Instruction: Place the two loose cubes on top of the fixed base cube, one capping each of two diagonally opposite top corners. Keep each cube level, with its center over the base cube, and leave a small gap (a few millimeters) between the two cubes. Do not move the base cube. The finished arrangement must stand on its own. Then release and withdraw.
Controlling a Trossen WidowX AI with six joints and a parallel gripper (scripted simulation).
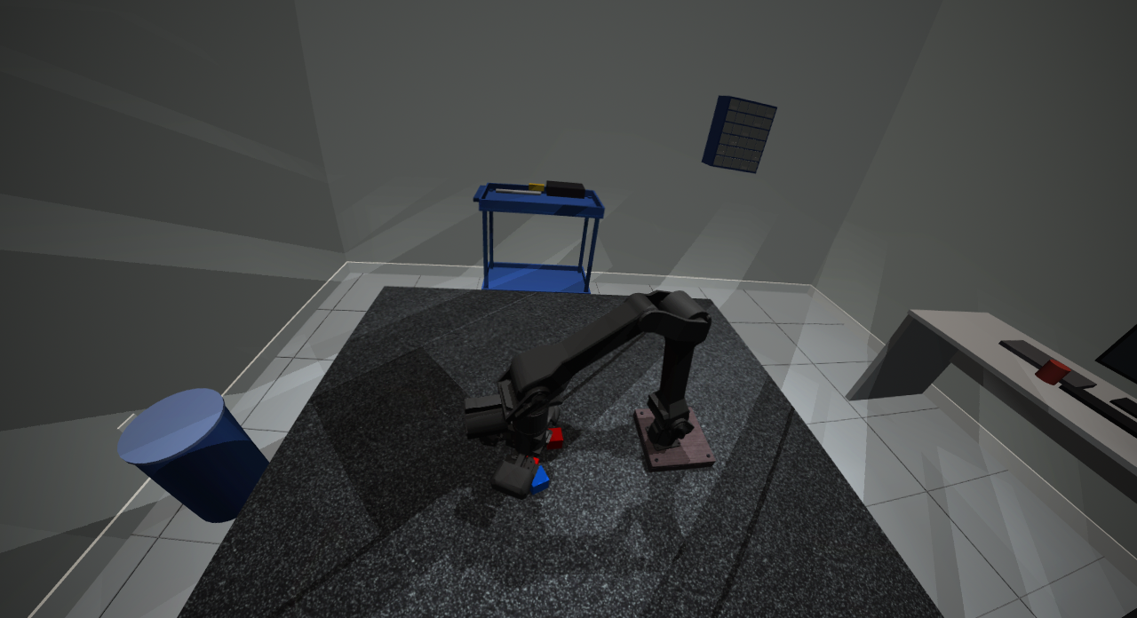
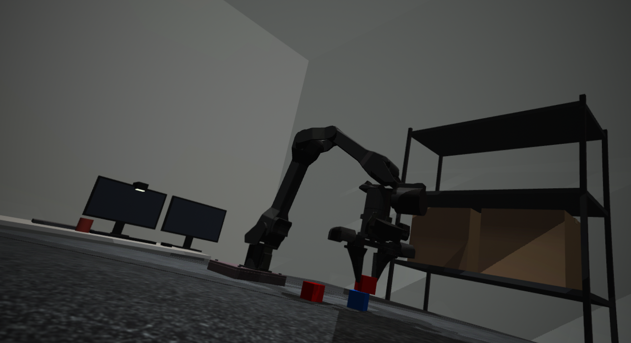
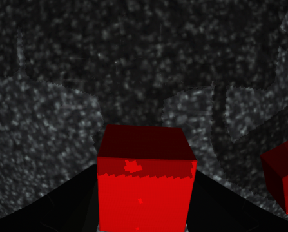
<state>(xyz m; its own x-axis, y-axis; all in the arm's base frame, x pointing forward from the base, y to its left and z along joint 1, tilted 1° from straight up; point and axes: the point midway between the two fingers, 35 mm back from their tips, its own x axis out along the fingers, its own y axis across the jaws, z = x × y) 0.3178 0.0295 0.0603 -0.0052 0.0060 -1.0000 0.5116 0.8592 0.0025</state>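
The blue base cube lies 40 mm below my gripper tip, 20 mm behind it and 10 mm to the left of it.
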